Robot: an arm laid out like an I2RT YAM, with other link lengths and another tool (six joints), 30 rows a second.
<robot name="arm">
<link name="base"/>
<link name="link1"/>
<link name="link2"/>
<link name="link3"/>
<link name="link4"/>
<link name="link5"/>
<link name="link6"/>
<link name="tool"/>
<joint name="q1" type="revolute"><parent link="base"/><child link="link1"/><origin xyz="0 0 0.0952" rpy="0 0 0"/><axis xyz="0 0 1"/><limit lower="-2.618" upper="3.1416"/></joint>
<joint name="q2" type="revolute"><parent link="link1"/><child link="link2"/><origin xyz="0.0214 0.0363 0.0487" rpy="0 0 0"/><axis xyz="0 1 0"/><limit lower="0" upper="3.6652"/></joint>
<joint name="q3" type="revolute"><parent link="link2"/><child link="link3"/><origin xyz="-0.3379 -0.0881 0" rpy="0 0 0"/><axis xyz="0 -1 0"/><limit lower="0" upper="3.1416"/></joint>
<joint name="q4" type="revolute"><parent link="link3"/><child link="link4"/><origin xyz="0.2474 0.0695 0.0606" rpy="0 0 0"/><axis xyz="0 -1 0"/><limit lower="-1.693" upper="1.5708"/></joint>
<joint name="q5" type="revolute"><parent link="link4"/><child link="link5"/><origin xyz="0.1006 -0.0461 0.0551" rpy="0 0 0"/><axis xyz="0 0 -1"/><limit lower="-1.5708" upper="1.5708"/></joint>
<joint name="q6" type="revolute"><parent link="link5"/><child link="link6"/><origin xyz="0.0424 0 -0.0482" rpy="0 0 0"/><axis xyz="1 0 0"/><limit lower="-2.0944" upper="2.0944"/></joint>
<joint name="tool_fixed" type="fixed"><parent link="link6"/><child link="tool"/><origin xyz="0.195 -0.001 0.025" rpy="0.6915 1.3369 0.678"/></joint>
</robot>
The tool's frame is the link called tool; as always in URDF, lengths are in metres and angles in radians.
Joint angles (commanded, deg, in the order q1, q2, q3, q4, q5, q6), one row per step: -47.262, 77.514, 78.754, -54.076, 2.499, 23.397; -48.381, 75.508, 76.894, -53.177, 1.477, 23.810; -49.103, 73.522, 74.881, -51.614, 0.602, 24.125; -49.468, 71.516, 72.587, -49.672, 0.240, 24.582; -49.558, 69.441, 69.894, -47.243, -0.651, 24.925; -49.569, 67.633, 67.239, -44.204, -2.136, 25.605; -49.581, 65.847, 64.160, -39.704, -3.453, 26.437; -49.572, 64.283, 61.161, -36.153, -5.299, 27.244; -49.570, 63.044, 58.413, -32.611, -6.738, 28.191; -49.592, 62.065, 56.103, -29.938, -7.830, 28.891; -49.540, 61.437, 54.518, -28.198, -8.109, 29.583
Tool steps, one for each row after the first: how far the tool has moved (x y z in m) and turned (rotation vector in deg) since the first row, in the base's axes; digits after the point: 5 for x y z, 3 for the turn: -0.00835, 0.00311, 0.00174, -0.073, -1.498, -0.821; -0.01304, 0.00587, 0.00459, -0.646, -3.178, -1.231; -0.01686, 0.00835, 0.00666, -1.525, -4.700, -1.691; -0.01695, 0.01296, 0.00762, -2.286, -6.567, -1.428; -0.01287, 0.01715, 0.00969, -2.881, -9.167, -0.902; -0.00694, 0.01798, 0.01473, -4.258, -12.387, -0.485; -0.00134, 0.02284, 0.01477, -4.543, -15.130, 0.349; 0.00352, 0.02581, 0.01498, -4.894, -17.645, 0.851; 0.00638, 0.02878, 0.01326, -5.012, -19.394, 1.242; 0.00702, 0.02998, 0.01118, -5.100, -20.381, 1.090
